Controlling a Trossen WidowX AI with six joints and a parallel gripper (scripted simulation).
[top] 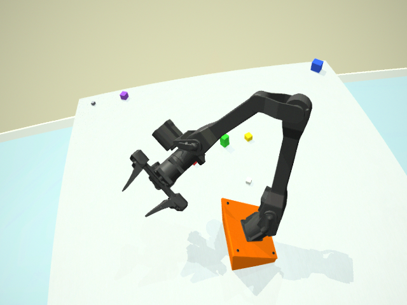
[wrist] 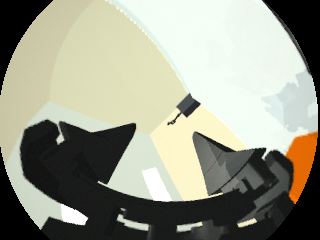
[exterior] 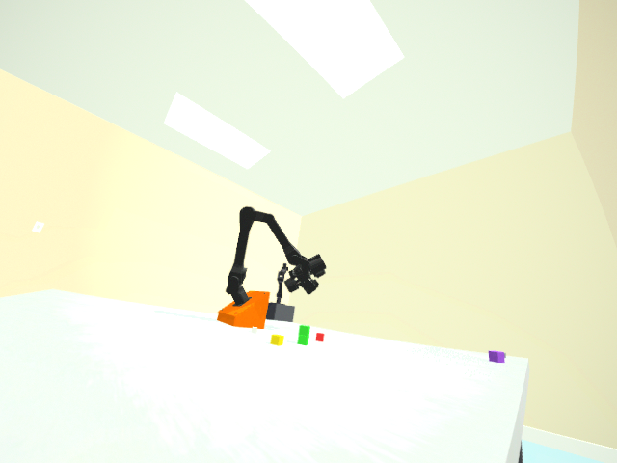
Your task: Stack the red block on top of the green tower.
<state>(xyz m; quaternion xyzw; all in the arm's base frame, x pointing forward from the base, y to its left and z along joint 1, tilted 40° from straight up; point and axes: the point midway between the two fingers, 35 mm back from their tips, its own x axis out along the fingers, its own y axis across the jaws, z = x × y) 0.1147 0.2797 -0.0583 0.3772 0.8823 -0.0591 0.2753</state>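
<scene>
The red block is 260 mm ahead of my gripper tip, 180 mm to the right of it and 220 mm below it. The rest, counted from my gripper tip: small white block (120 mm ahead, 340 mm to the right, 220 mm below); then purple block (720 mm ahead, 60 mm to the left, 220 mm below); then yellow block (310 mm ahead, 400 mm to the right, 220 mm below).
</scene>
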